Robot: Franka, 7 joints.
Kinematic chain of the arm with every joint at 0, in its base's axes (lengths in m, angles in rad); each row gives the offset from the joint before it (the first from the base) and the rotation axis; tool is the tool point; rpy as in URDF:
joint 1: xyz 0 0 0.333 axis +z
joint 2: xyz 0 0 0 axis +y
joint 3: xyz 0 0 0.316 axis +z
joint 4: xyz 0.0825 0 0 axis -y
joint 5: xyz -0.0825 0 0.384 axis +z
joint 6: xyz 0 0 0 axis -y
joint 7: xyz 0.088 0 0 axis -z
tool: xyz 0 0 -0.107 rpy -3.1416 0 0
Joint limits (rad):
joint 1: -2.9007..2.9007
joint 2: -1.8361..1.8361
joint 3: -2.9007..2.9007
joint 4: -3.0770..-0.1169
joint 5: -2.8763..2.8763
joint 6: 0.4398..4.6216
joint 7: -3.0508..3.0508
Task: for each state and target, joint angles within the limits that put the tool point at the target. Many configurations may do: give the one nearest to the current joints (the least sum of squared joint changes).
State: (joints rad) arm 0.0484 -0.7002 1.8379 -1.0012 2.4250 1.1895 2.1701
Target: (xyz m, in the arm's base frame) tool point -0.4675 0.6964 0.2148
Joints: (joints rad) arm -0.6532 -1.5227 1.9781 -0.7203 2.5799 1.9295 2.1701
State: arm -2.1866 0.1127 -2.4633 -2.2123 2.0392 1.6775 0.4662
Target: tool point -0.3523 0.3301 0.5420
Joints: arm -1.8685 0.4599 -2.3540 -2.3211 1.9650 1.4846 0.4662
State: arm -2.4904 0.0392 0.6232 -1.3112 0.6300 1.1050 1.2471
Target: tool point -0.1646 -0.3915 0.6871
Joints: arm -2.6263 -0.1679 0.4386 -1.5328 0.5223 0.8550 1.2471
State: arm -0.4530 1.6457 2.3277 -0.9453 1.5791 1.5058 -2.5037
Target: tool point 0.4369 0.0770 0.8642
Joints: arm -0.4047 1.4081 2.4206 -1.4047 1.4230 1.3228 -2.5037
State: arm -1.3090 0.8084 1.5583 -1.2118 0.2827 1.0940 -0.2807
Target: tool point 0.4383 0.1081 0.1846
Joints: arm -0.8953 1.2533 1.0823 -1.8985 0.1142 1.0856 -0.2807
